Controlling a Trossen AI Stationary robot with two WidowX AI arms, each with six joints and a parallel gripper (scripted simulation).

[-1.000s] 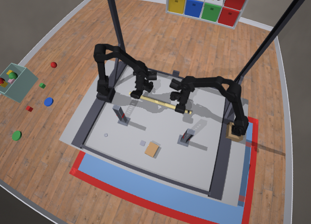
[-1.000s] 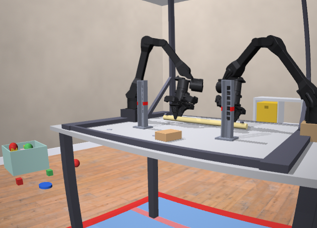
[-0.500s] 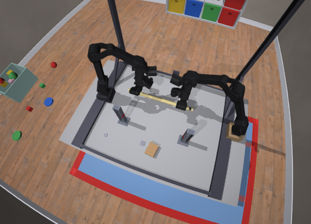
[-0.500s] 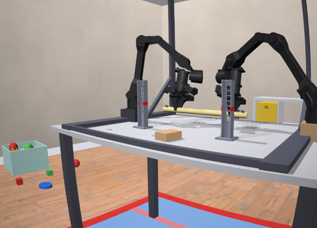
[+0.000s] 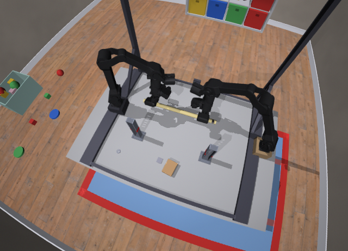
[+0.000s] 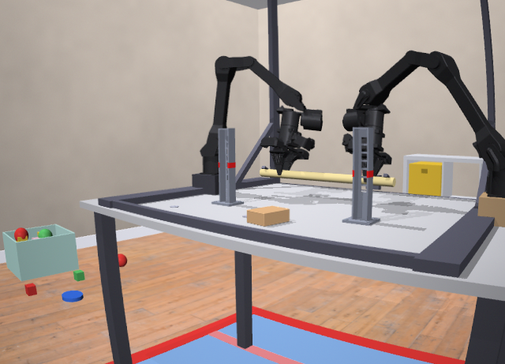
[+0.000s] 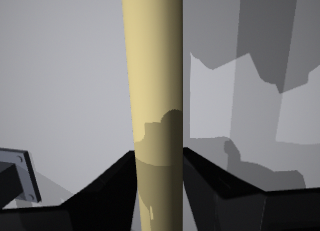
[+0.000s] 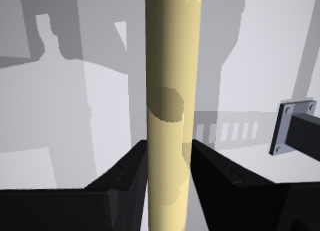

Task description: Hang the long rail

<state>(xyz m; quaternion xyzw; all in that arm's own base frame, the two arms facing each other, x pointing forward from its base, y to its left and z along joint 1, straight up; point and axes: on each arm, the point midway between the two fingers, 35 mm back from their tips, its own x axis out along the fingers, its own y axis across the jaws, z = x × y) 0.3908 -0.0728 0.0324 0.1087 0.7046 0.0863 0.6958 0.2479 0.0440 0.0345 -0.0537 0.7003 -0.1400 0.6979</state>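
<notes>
Now: the long pale yellow rail 1 cm ahead of my left hand, 15 cm to the right of it and 2 cm below it. Also, from my left hand: tan box (33 cm ahead, 10 cm to the right, 8 cm below).
My right hand is 2 cm short of the long pale yellow rail, 15 cm to the right of it and 2 cm above it. Also, from my right hand: tan box (34 cm ahead, 20 cm to the left, 8 cm below).
</notes>
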